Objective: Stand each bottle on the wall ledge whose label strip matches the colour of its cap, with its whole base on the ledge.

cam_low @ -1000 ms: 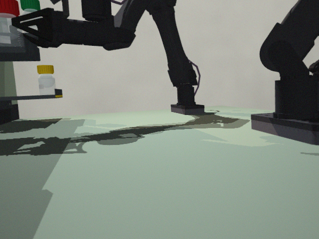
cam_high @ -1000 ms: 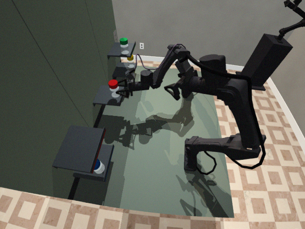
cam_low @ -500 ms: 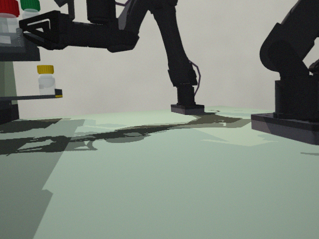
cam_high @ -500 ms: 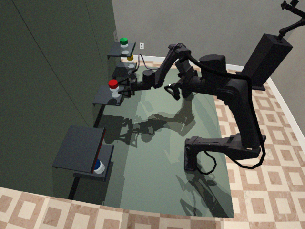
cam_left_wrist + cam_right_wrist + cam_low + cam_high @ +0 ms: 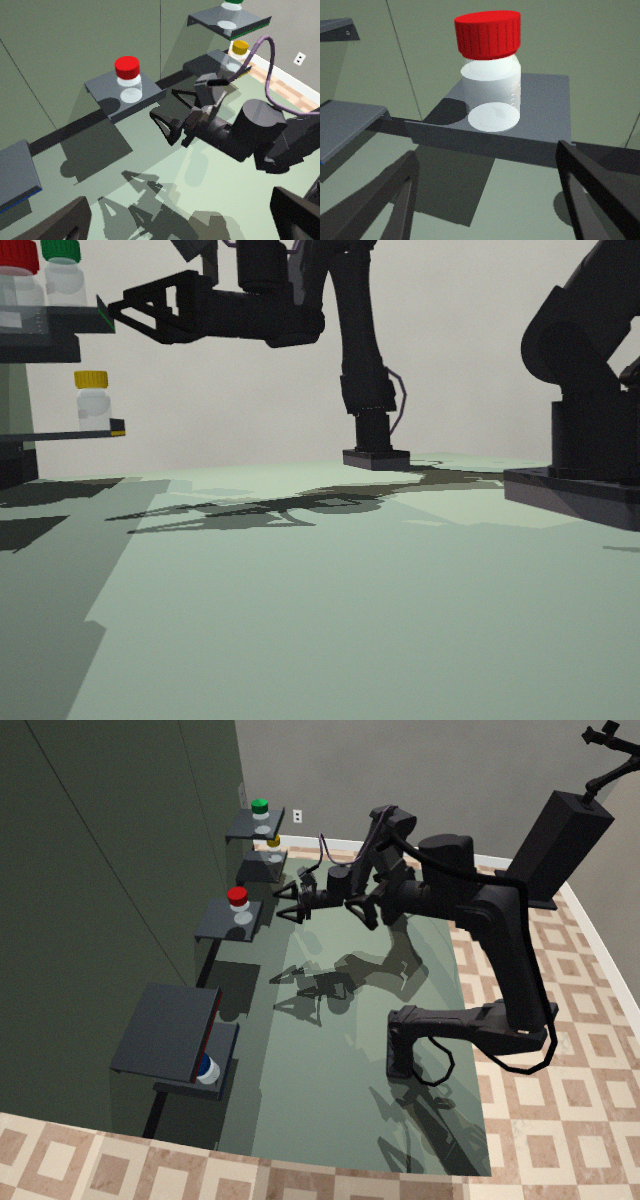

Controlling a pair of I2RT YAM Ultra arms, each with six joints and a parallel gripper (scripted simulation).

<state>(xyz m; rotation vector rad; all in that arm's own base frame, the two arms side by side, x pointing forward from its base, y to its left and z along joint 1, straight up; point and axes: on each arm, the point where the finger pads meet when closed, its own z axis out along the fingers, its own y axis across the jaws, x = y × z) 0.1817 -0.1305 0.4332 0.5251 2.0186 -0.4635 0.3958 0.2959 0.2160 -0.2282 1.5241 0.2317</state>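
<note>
My left gripper is now 33 cm short of the red-capped bottle, 22 cm above it and 14 cm to the left of it. The rest, counted from my left hand: blue-capped bottle 33 cm ahead, 31 cm below, 30 cm to the left; then green-capped bottle 48 cm to the right, 33 cm ahead, 12 cm below; then yellow-capped bottle 58 cm to the right, 32 cm ahead, 31 cm below.
</note>
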